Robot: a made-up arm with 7 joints. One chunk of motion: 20 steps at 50 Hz.
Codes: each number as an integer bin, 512 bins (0 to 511) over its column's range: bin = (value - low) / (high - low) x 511, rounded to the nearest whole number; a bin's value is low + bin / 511 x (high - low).
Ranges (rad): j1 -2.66..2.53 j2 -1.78..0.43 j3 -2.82..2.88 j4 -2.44..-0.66 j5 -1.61..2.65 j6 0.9..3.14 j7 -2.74..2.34
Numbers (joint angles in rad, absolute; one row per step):
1: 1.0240 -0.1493 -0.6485 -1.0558 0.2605 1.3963 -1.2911
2: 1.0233 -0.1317 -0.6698 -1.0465 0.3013 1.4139 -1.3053
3: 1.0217 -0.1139 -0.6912 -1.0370 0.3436 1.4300 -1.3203
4: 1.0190 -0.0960 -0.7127 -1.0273 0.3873 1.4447 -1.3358
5: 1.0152 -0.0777 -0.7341 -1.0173 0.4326 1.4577 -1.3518
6: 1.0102 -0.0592 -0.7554 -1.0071 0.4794 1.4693 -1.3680
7: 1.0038 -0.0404 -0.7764 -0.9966 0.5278 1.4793 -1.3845
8: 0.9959 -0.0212 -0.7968 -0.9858 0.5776 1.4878 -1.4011
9: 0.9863 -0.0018 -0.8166 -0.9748 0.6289 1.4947 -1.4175
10: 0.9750 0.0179 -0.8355 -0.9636 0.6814 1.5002 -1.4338
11: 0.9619 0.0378 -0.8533 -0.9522 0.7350 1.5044 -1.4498
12: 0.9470 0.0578 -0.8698 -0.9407 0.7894 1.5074 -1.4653
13: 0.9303 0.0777 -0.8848 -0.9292 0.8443 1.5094 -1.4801
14: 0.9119 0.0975 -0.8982 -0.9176 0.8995 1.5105 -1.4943
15: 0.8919 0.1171 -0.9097 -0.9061 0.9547 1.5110 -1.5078
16: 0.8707 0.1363 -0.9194 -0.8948 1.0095 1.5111 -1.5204
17: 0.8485 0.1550 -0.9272 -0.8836 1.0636 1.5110 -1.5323
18: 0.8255 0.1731 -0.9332 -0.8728 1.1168 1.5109 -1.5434
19: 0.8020 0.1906 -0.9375 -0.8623 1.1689 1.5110 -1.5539
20: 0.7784 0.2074 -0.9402 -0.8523 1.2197 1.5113 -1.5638
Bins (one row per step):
1: 363 377 195 397 224 113 146
2: 363 381 193 400 229 117 144
3: 362 385 191 403 234 121 143
4: 362 389 189 406 240 124 141
5: 362 394 187 408 245 127 140
6: 361 398 185 411 251 130 138
7: 361 402 183 414 256 132 136
8: 360 407 181 417 262 134 135
9: 359 411 180 421 269 136 133
10: 358 416 178 424 275 137 131
11: 357 420 176 427 281 138 130
12: 355 425 175 430 288 139 128
13: 353 430 173 434 294 139 127
14: 352 434 172 437 301 139 125
15: 350 439 171 440 308 139 124
16: 348 443 170 444 314 139 123
17: 345 447 170 447 321 139 121
18: 343 452 169 450 327 139 120
19: 341 456 169 453 333 139 119
20: 339 460 169 456 339 139 118

